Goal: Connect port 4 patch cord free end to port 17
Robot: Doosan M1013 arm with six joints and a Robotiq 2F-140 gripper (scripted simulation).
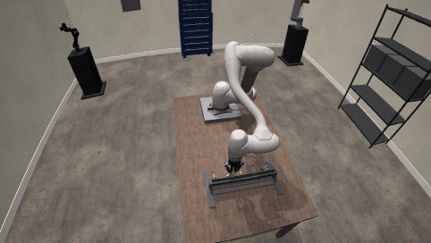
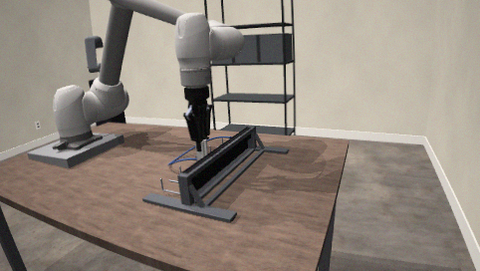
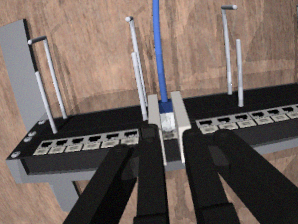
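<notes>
Right now the plug is 30 mm below my hand and 10 mm ahead of it.
</notes>
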